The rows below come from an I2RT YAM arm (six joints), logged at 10 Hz.
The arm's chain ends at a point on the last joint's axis. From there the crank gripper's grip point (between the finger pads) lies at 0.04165 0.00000 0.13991 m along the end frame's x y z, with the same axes.
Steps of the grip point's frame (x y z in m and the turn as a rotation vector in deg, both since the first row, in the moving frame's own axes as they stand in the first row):
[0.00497 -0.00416 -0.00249 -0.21 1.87 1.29]
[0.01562 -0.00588 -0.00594 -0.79 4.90 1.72]
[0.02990 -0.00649 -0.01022 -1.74 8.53 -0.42]
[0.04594 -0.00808 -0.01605 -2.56 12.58 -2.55]
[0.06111 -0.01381 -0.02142 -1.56 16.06 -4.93]
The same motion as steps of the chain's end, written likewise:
[0.00044 -0.00566 -0.00105 -0.21 1.87 1.29]
[0.00387 -0.00921 -0.00185 -0.79 4.90 1.72]
[0.00960 -0.01025 -0.00244 -1.74 8.53 -0.42]
[0.01639 -0.01156 -0.00353 -2.56 12.58 -2.55]
[0.02407 -0.01220 -0.00445 -1.56 16.06 -4.93]

